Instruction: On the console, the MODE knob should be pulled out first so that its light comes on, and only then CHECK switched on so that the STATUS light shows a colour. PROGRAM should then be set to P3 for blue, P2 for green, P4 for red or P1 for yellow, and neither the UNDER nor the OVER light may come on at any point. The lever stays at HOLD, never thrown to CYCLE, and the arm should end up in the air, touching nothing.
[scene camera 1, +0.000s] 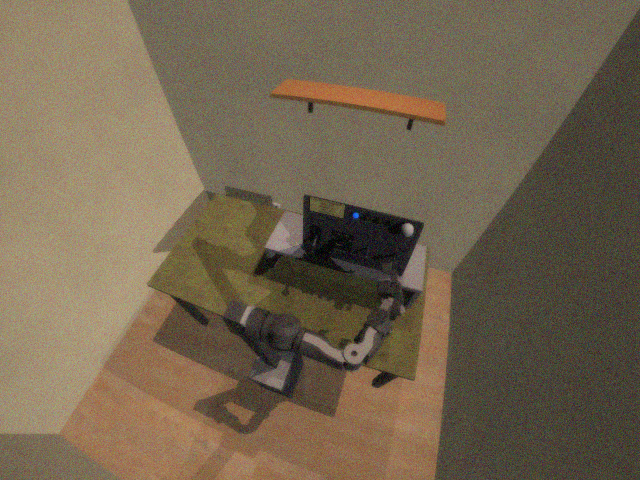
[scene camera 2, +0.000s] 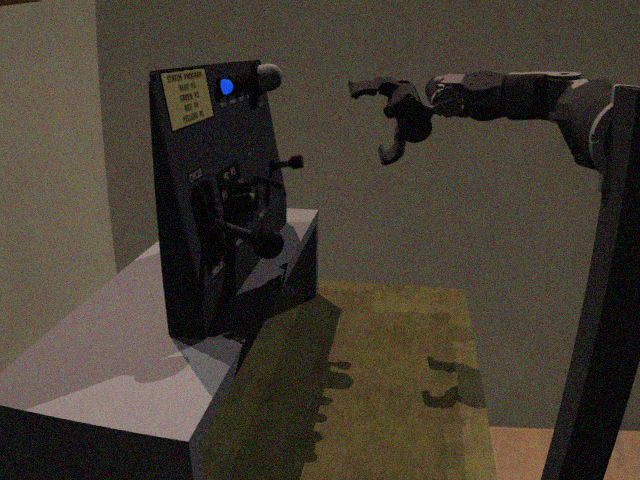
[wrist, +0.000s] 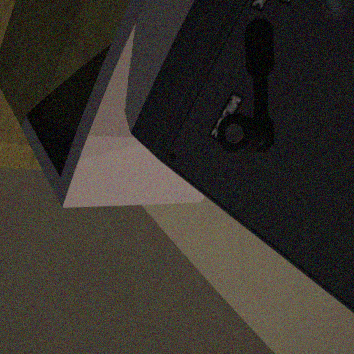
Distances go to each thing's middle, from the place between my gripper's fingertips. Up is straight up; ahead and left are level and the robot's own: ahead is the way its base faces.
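The lever (scene camera 2: 268, 243) is 130 mm ahead of my hand, 360 mm to the left of it and 100 mm below it. As for the dark console (scene camera 2: 211, 124), I see it 180 mm ahead of my hand, 180 mm to the left of it and 50 mm below it.
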